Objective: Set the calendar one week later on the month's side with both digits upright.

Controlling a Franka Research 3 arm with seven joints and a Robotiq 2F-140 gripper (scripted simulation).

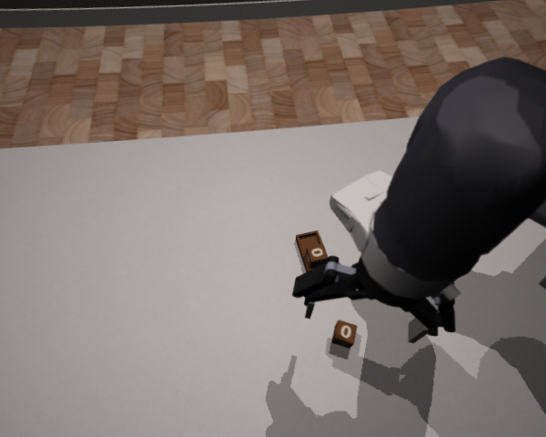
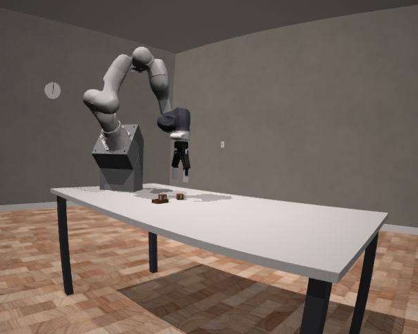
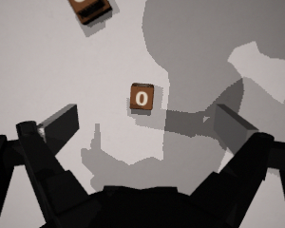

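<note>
Now: the cube 10 cm below my hand.
</note>
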